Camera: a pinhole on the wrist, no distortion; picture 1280 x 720 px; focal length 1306.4 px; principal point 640.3 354.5 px. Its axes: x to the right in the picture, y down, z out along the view. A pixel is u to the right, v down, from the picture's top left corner.
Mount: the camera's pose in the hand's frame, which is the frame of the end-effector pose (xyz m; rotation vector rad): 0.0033 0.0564 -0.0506 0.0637 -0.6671 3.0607
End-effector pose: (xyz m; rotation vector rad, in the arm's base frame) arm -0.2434 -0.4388 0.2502 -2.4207 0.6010 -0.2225
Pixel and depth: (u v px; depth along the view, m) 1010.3 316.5 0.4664
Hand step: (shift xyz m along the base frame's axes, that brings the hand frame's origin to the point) 0.0626 0.3463 -0.2277
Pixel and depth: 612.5 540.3 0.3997
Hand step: 0.1679 0.2557 -0.1282
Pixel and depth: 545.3 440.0 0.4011
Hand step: 0.1806 0.2337 -0.1551
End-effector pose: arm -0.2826 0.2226 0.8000 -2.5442 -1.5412 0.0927
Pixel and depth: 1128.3 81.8 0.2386
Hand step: -0.0596 -0.0474 -0.1905
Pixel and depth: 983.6 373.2 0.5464
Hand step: -0.2734 0.0239 -0.4146
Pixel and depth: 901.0 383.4 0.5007
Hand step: -0.2337 0.0487 -0.3720
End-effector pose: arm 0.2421 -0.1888 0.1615 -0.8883 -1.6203 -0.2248
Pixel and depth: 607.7 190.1 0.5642
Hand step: -0.4467 0.2292 -0.0585
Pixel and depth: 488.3 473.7 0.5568
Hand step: -0.4712 0.1402 0.0359
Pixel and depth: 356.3 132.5 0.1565
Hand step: -0.0666 0.0889 0.0076
